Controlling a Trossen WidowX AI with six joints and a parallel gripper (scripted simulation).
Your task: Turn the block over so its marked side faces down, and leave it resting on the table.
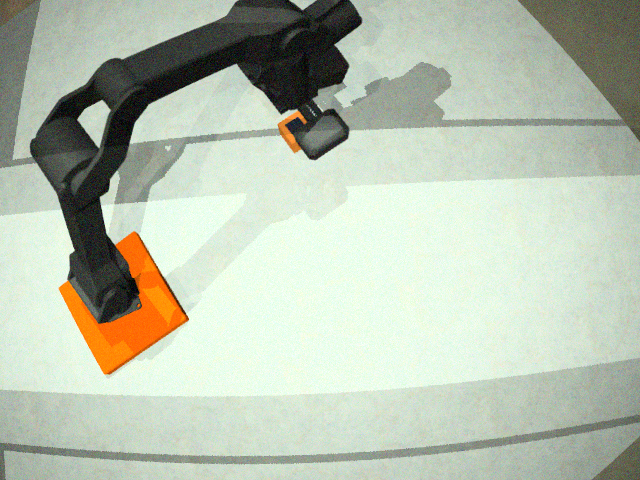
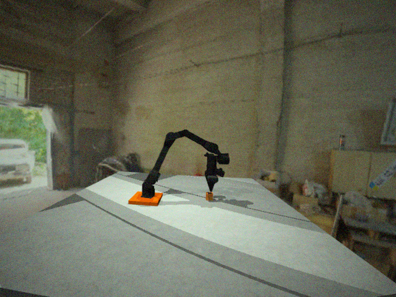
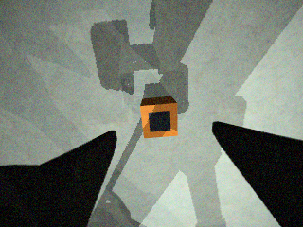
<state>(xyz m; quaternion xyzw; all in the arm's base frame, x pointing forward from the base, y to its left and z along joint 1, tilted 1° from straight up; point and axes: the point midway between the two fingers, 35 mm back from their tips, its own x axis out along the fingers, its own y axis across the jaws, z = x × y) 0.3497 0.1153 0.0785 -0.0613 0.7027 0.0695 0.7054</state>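
My gripper tip is 40 mm above the orange block.
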